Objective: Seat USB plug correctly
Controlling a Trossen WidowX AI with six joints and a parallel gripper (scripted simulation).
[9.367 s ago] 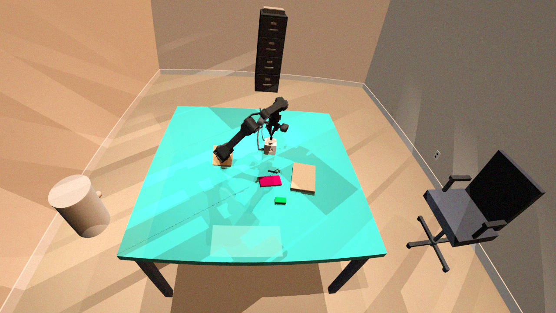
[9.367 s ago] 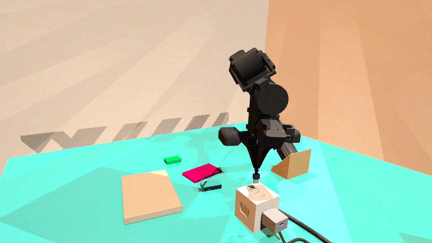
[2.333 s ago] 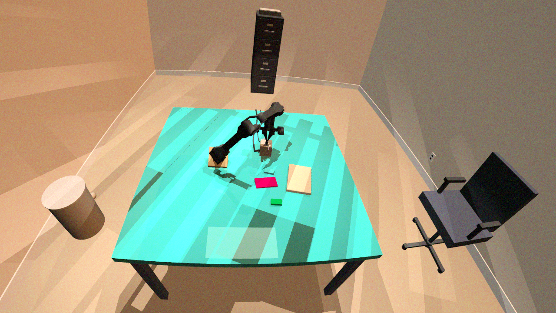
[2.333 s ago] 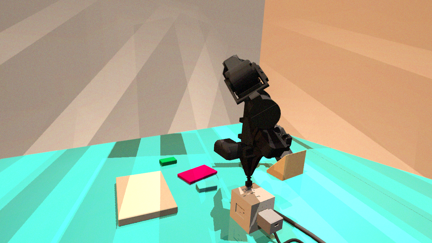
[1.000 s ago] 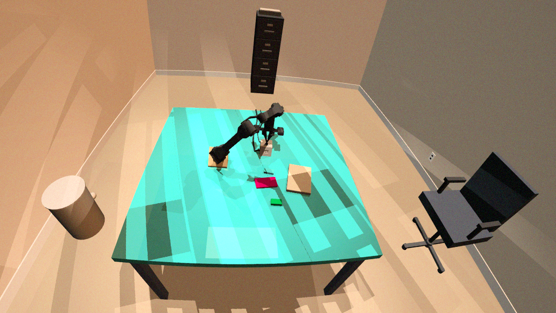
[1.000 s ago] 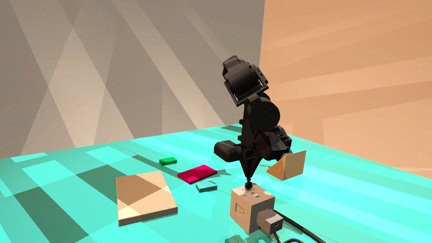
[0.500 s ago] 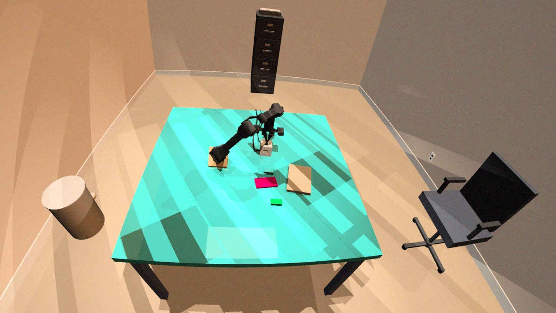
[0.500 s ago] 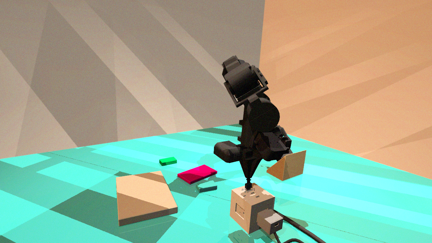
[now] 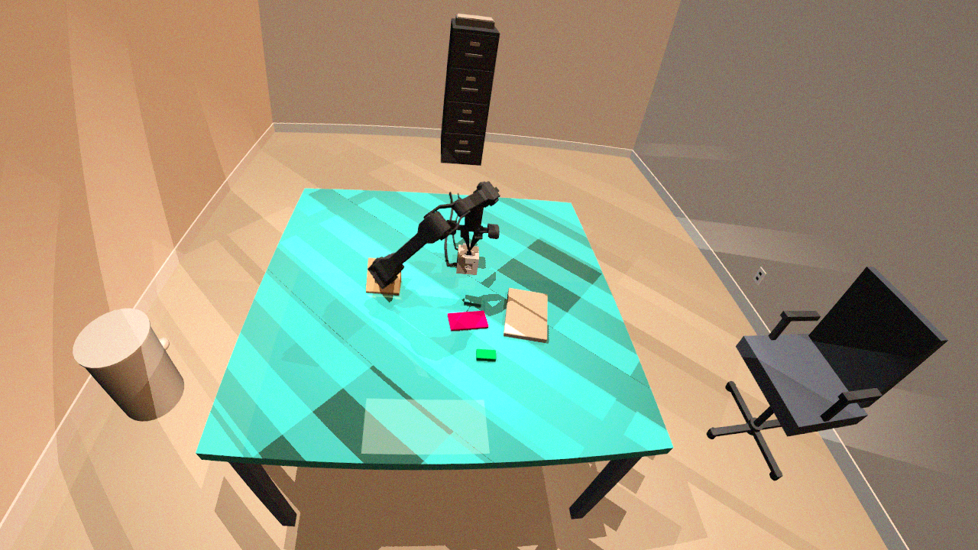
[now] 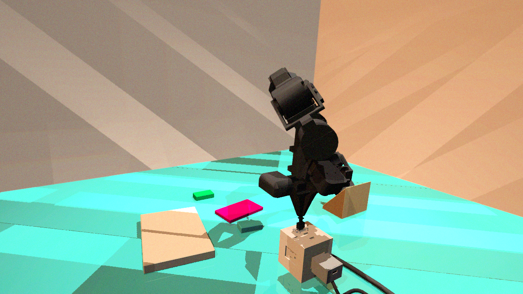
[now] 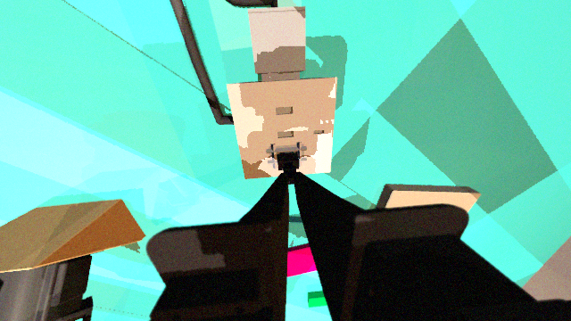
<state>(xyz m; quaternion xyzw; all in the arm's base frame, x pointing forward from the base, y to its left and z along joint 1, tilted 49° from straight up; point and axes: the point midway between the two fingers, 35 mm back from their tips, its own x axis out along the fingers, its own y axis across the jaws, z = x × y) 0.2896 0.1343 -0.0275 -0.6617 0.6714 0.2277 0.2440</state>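
The dark USB plug lies 2 cm below my gripper tip. From my gripper tip the other things lie so: USB socket: 4 cm below; magenta block: 25 cm to the right, 10 cm below; small teal block: 16 cm to the right, 10 cm below, 2 cm ahead.
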